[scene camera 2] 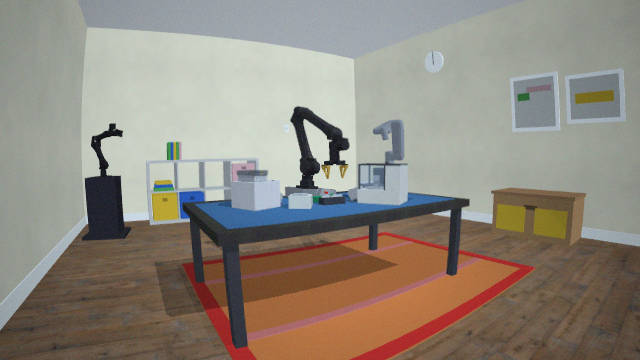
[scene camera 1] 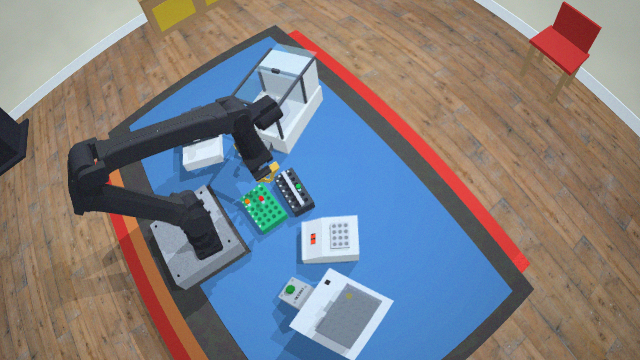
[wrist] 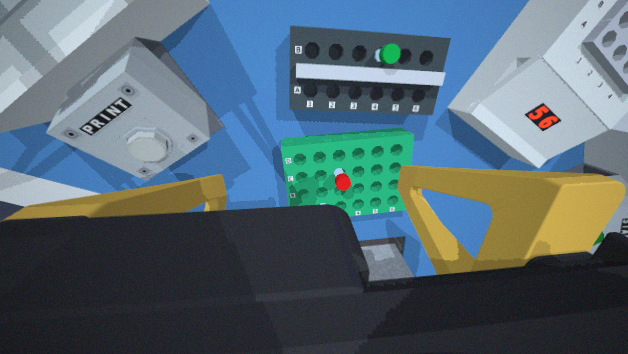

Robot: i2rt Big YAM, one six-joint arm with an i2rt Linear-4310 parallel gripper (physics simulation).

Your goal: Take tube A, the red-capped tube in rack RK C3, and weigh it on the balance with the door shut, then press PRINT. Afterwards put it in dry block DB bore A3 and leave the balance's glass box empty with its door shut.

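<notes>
Tube A, the red-capped tube [scene camera 1: 261, 198] [wrist: 342, 182], stands in the green rack [scene camera 1: 270, 223] [wrist: 347, 138] at C3. My gripper [scene camera 1: 257, 170] [scene camera 2: 335, 175] [wrist: 314, 181] is open and empty, above the green rack, its fingers to either side of the tube in the wrist view. The balance [scene camera 1: 301, 121] [scene camera 2: 396, 185] has a glass box; its top door [scene camera 1: 287, 61] looks slid back, and the arm hides part of the box. The PRINT button [wrist: 148, 145] is at the left of the wrist view. The white dry block [scene camera 1: 320, 250] [wrist: 500, 120] shows 56; no tube shows in its bores.
A dark rack [scene camera 1: 306, 206] [wrist: 367, 107] with a green-capped tube [scene camera 1: 298, 186] [wrist: 390, 53] stands beside the green rack. An orange-capped tube [scene camera 1: 247, 201] stands in the green rack. A white device [scene camera 1: 202, 152] lies under the arm. A large white box [scene camera 1: 310, 320] [scene camera 2: 256, 194] and a green-button box [scene camera 1: 295, 291] stand past the dry block.
</notes>
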